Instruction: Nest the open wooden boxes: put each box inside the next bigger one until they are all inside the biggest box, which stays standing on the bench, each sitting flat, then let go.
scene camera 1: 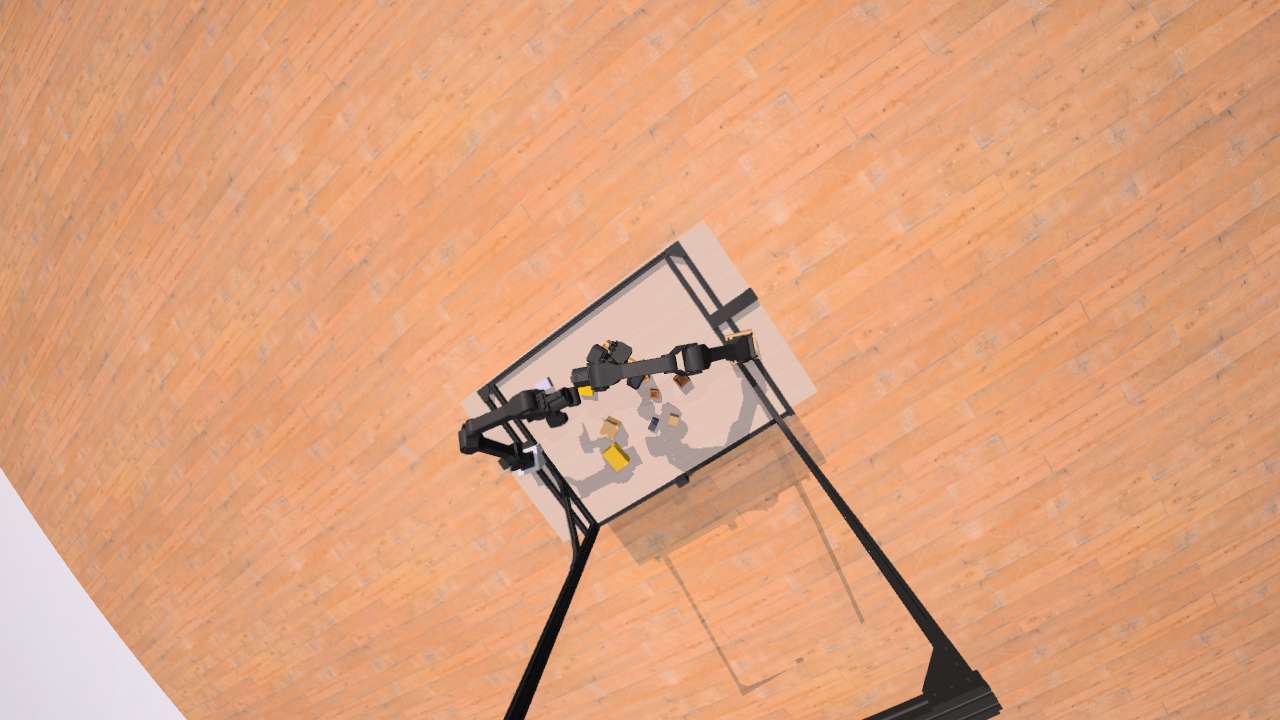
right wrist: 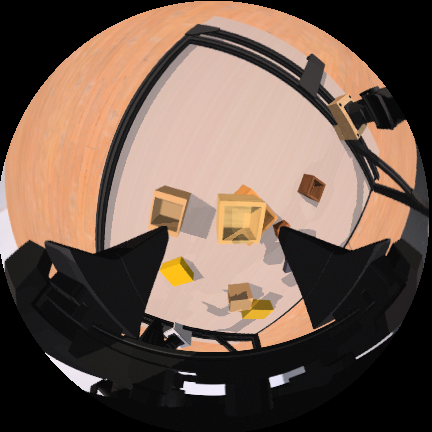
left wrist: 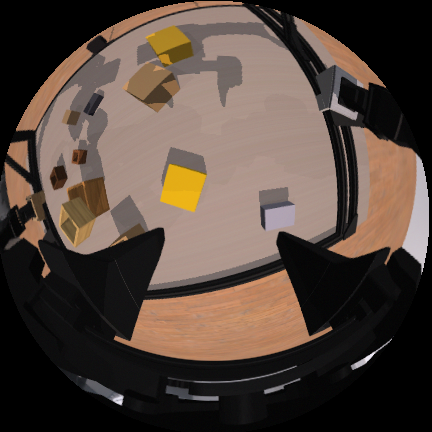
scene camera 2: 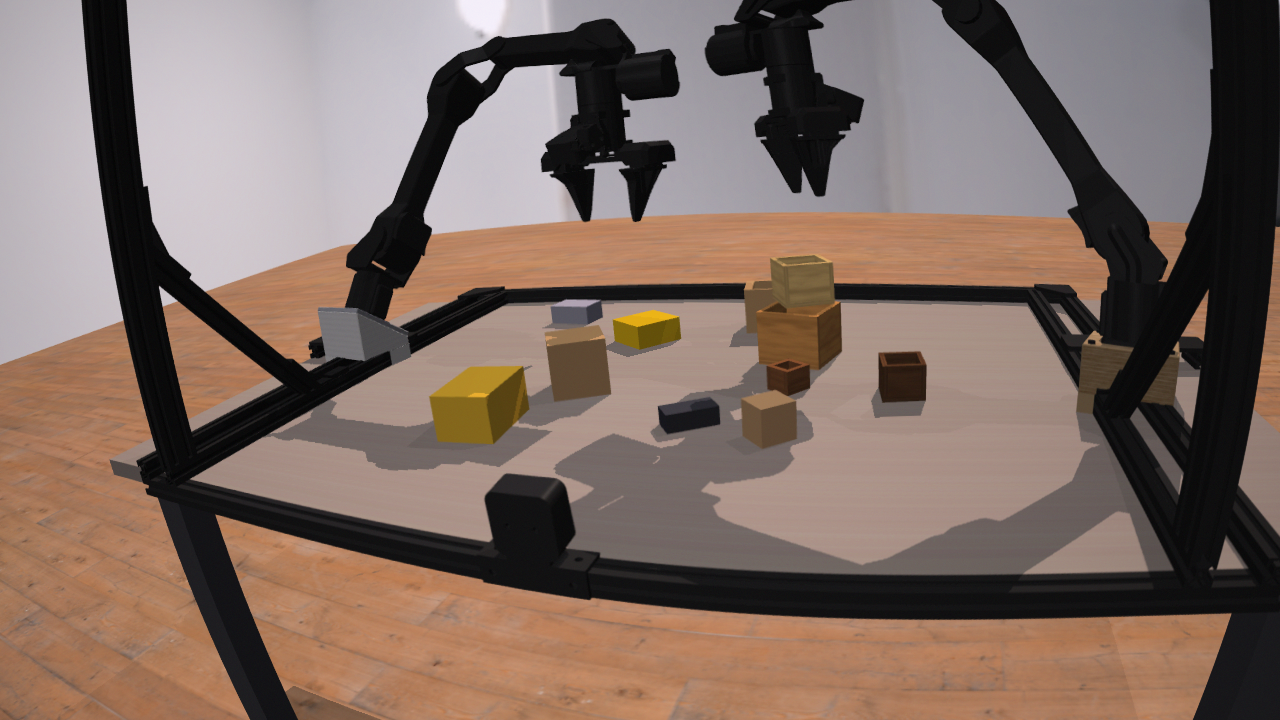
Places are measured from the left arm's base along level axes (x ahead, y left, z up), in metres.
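Pixels of known places: left gripper, fingertip midpoint: (right wrist: 146, 321) (left wrist: 222, 235) (scene camera 2: 611, 221); right gripper, fingertip midpoint: (right wrist: 225, 232) (scene camera 2: 807, 194); left arm's base, origin of the base link: (scene camera 1: 527, 460) (right wrist: 175, 339) (left wrist: 348, 94) (scene camera 2: 362, 318); right arm's base, origin of the base link: (scene camera 1: 742, 347) (right wrist: 353, 114) (left wrist: 31, 208) (scene camera 2: 1133, 342).
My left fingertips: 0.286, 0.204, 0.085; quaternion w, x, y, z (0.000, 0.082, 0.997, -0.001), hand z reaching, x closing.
Observation:
For each thing: its top centre in the pictures, then the offset to it from my left fingertips, as dx, dy, dz.
- pale open box, middle of its top: (scene camera 2: 800, 259) (right wrist: 241, 223) (left wrist: 67, 226) +0.257, -0.011, -0.043
- larger orange-brown box, middle of its top: (scene camera 2: 799, 306) (right wrist: 250, 219) (left wrist: 77, 202) +0.263, -0.041, -0.089
- small reddish open box, middle of its top: (scene camera 2: 788, 365) (right wrist: 284, 231) (left wrist: 74, 156) +0.287, -0.142, -0.122
- dark brown open box, middle of its top: (scene camera 2: 902, 358) (right wrist: 316, 189) (left wrist: 53, 178) (scene camera 1: 681, 380) +0.404, -0.127, -0.111
- tan open box, middle of its top: (scene camera 2: 772, 284) (right wrist: 165, 214) +0.183, +0.074, -0.092
- tall tan block, middle of its top: (scene camera 2: 573, 335) (left wrist: 144, 78) (right wrist: 240, 305) (scene camera 1: 609, 430) +0.080, -0.202, -0.089
- lavender block, middle of its top: (scene camera 2: 575, 303) (left wrist: 280, 217) (scene camera 1: 542, 385) -0.107, +0.048, -0.122
- black block, middle of its top: (scene camera 2: 688, 405) (left wrist: 90, 102) (scene camera 1: 653, 424) +0.237, -0.254, -0.129
- small tan cube, middle of its top: (scene camera 2: 768, 399) (left wrist: 65, 116) (scene camera 1: 673, 420) +0.317, -0.261, -0.113
A pale open box (scene camera 2: 802, 284) (left wrist: 82, 220) (right wrist: 241, 200) rests on top of the larger orange-brown box (scene camera 2: 799, 338) (left wrist: 98, 195) (right wrist: 246, 191), turned against its walls; how its base meets the rim is hidden. A small reddish open box (scene camera 2: 787, 378) (left wrist: 78, 156) stands in front of them. A dark brown open box (scene camera 2: 901, 379) (left wrist: 58, 177) (right wrist: 311, 187) stands at their right in scene camera 2. A tan open box (scene camera 2: 757, 308) (right wrist: 169, 209) stands behind, partly hidden. My right gripper (scene camera 2: 808, 192) is open, high above the pale box. My left gripper (scene camera 2: 611, 217) is open and empty, high above the back.
Yellow blocks (scene camera 2: 478, 407) (scene camera 2: 646, 330), a tall tan block (scene camera 2: 579, 365), a lavender block (scene camera 2: 575, 312), a black block (scene camera 2: 689, 415) and a small tan cube (scene camera 2: 768, 420) stand around the bench. A black frame (scene camera 2: 769, 591) borders the bench top, with uprights at both sides.

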